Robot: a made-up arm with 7 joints.
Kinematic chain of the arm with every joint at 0, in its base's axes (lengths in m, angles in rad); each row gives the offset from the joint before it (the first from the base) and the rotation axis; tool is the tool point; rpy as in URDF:
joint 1: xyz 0 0 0 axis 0.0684 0.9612 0.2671
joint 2: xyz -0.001 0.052 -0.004 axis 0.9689 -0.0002 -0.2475
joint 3: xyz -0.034 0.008 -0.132 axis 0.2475 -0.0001 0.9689
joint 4: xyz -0.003 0 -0.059 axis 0.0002 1 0
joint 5: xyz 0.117 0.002 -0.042 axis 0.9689 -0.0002 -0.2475
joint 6: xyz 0.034 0 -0.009 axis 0.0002 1 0
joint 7: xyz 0.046 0 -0.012 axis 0.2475 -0.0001 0.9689
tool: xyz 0 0 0 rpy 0 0.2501 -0.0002
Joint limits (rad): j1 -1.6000..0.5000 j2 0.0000..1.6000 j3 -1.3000..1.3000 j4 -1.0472..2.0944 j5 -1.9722..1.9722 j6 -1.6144..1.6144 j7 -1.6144..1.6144
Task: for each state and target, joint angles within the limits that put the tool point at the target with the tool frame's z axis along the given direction. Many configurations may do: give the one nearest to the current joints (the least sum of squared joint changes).
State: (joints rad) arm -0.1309 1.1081 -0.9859 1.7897 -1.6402 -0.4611 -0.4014
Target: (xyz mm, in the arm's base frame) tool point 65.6 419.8 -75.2 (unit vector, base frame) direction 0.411 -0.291 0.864
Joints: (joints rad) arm -0.6624 1.1205 -0.9663 2.0751 -1.7842 -0.4279 -0.4014
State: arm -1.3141 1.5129 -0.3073 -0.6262 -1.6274 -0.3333 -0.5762
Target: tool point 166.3 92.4 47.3 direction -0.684 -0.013 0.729
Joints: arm -0.3906 1.5128 0.0914 -0.7742 -1.0825 -0.2690 -0.5762
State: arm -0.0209 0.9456 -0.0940 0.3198 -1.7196 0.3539 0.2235
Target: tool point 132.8 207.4 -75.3 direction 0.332 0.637 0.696
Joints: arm 0.3495 0.9446 0.5643 -0.4962 -1.8890 0.4167 0.2235
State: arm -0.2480 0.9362 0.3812 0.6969 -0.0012 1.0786 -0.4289
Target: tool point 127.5 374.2 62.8 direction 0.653 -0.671 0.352
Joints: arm 0.0189 1.3437 0.9489 0.3689 0.2422 0.2784 -0.4289
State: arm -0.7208 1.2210 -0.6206 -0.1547 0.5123 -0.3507 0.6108
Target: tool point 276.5 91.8 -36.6 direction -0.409 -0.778 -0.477
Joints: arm -0.8528 1.0831 -0.5540 -0.2209 0.8741 0.1096 0.6108
